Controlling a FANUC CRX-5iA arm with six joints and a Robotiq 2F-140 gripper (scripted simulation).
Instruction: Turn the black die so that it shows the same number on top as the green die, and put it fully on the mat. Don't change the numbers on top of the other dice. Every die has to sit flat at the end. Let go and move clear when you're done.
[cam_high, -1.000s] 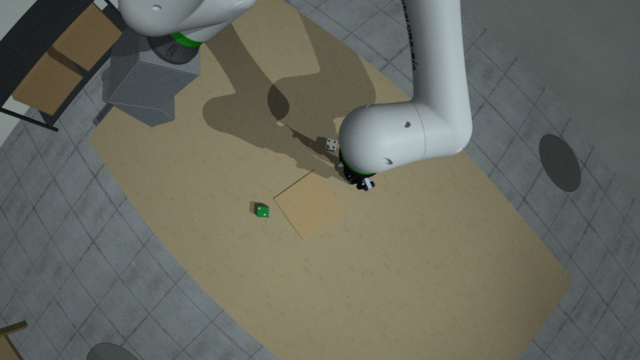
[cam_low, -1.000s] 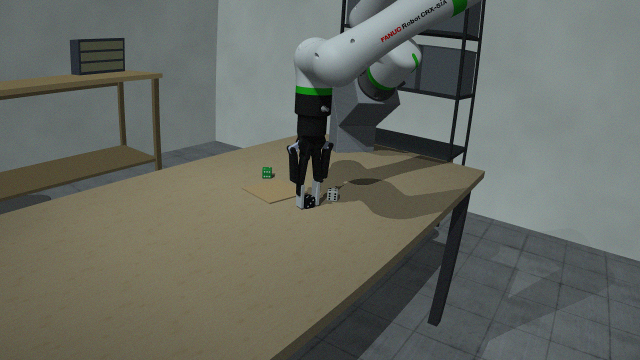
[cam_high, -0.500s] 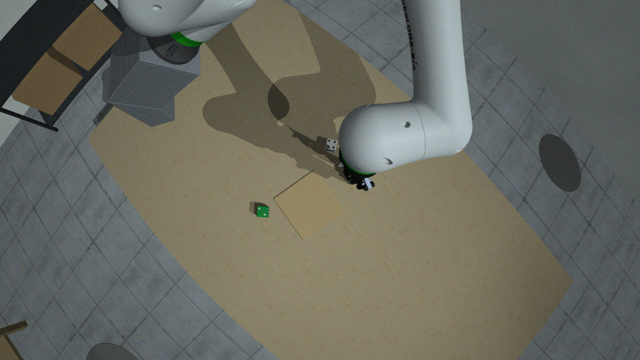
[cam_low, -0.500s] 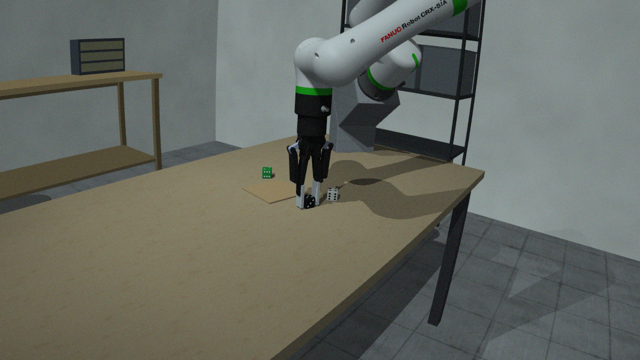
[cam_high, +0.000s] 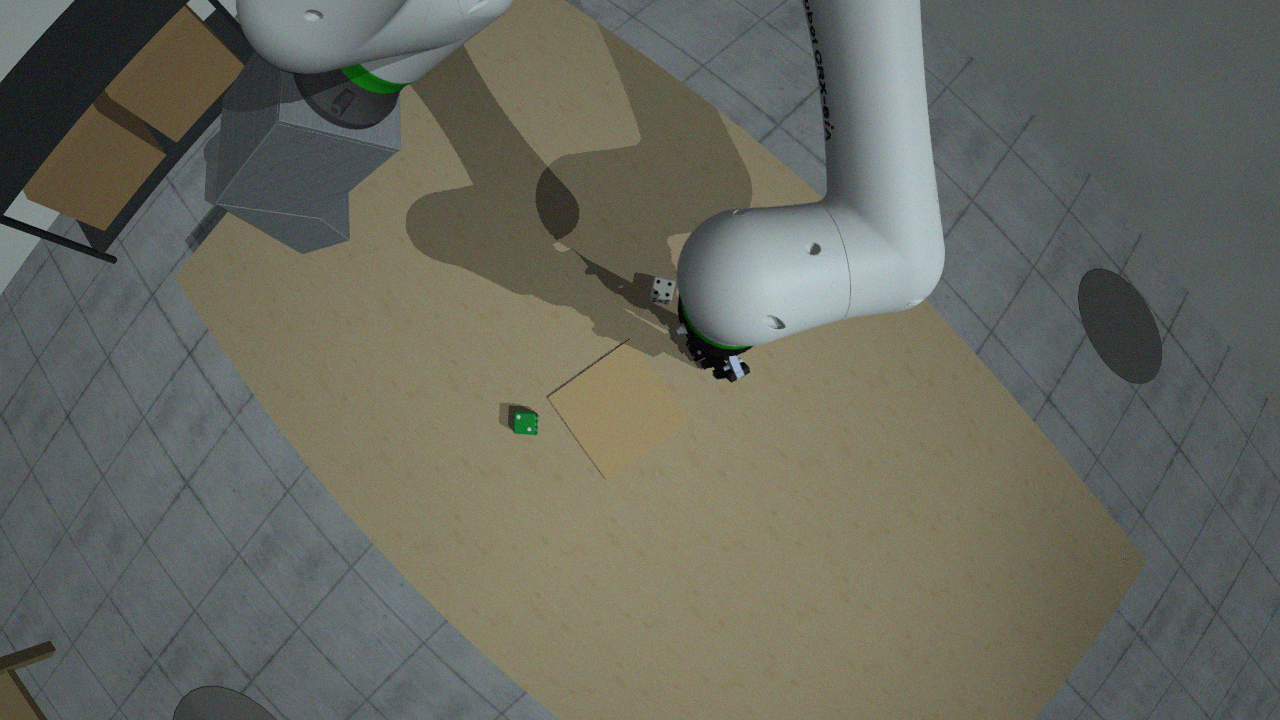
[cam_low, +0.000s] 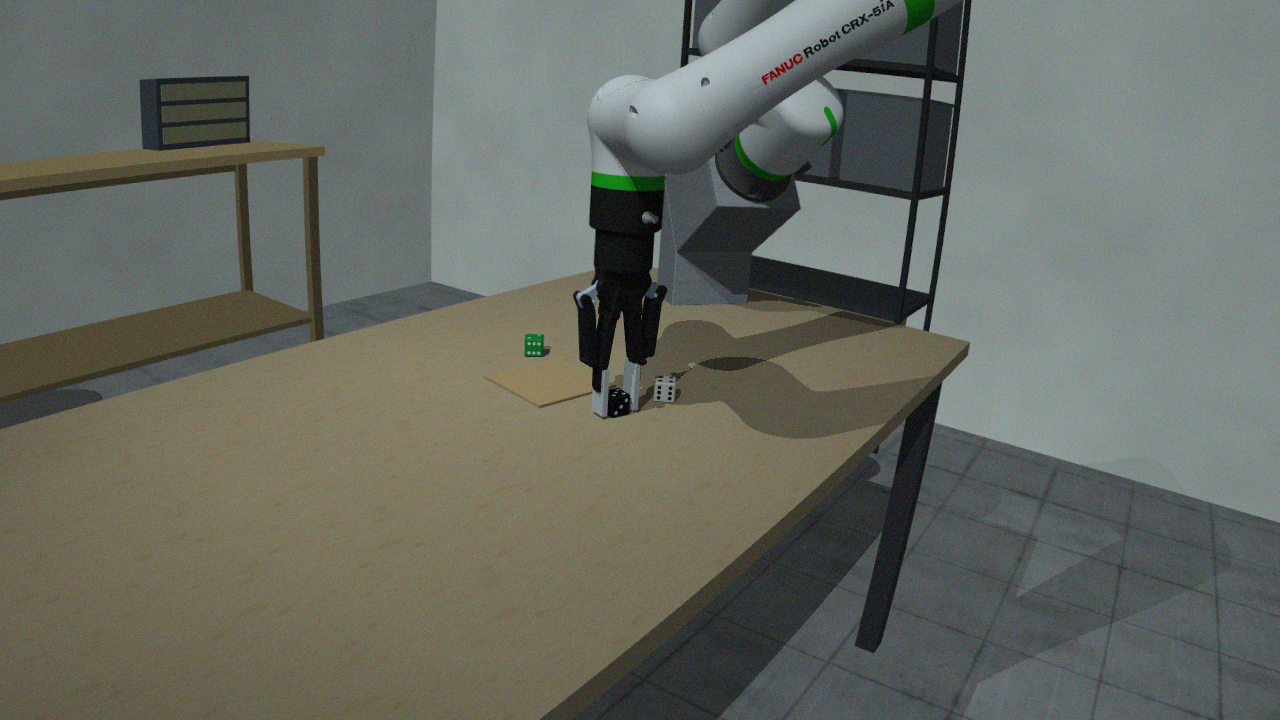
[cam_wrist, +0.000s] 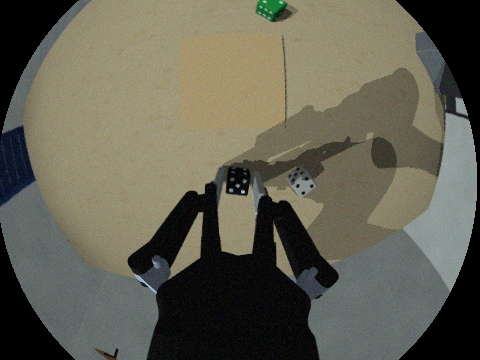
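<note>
My gripper is now 20 mm above the black die. Round my hand: white die (90 mm behind, 10 mm to the right, 20 mm below); green die (10 mm behind, 260 mm to the right, 20 mm below); tan mat (30 mm ahead, 140 mm to the right, 30 mm below).
</note>
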